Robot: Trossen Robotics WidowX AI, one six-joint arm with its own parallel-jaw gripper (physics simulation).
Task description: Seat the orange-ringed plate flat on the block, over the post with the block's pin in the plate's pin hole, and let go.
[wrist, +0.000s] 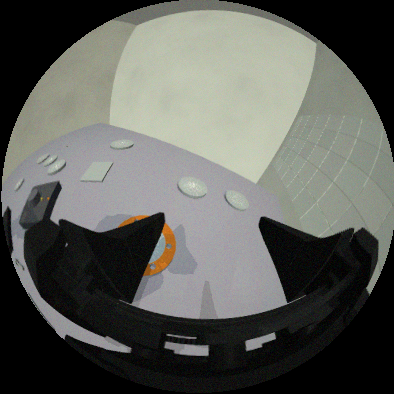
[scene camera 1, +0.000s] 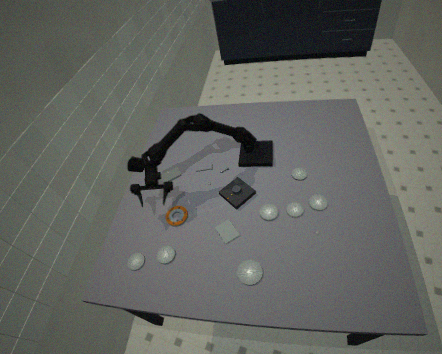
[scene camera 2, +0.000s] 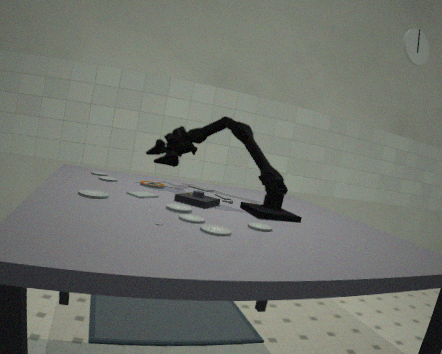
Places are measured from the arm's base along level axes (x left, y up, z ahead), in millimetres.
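Where they show: gripper, fingertip midpoint: (wrist: 213,219) (scene camera 1: 153,206) (scene camera 2: 149,157); arm's base, link origin: (scene camera 1: 249,148) (scene camera 2: 272,208).
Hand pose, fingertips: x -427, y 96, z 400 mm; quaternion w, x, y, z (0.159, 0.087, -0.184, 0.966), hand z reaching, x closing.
Things, the pixels of their top centre, and the offset from my fingertips.
- orange-ringed plate, top centre: (wrist: 142,241) (scene camera 2: 152,183) (scene camera 1: 176,215) dx +74, dy -105, dz -11 mm
- dark square block, top centre: (wrist: 32,194) (scene camera 2: 199,191) (scene camera 1: 236,188) dx +360, dy -72, dz -118 mm
- pale square tile, top centre: (wrist: 96,169) (scene camera 2: 142,193) (scene camera 1: 227,231) dx +315, dy -110, dz +80 mm
The orange-ringed plate (scene camera 1: 169,216) (scene camera 2: 145,183) (wrist: 167,233) lies flat on the table, apart from the block. My gripper (scene camera 1: 153,205) (scene camera 2: 151,157) (wrist: 213,219) is open and empty, raised above the table. In scene camera 1 it is up and left of the plate; in the wrist view its left finger hides part of the plate. The dark square block (scene camera 1: 237,201) (scene camera 2: 197,202) (wrist: 51,192) sits on the table, with its round post (scene camera 1: 237,188) (scene camera 2: 198,194) (wrist: 35,198) uncovered. Small yellow and orange marks show beside the post; which is the pin is unclear.
A pale square tile (scene camera 1: 227,231) (scene camera 2: 142,194) (wrist: 97,171) lies between plate and block on the near side. Several pale round pieces are spread about, including a large one (scene camera 1: 249,272) (scene camera 2: 93,194). Thin dark pieces (scene camera 1: 204,168) lie near the arm's base (scene camera 1: 256,159) (scene camera 2: 270,212).
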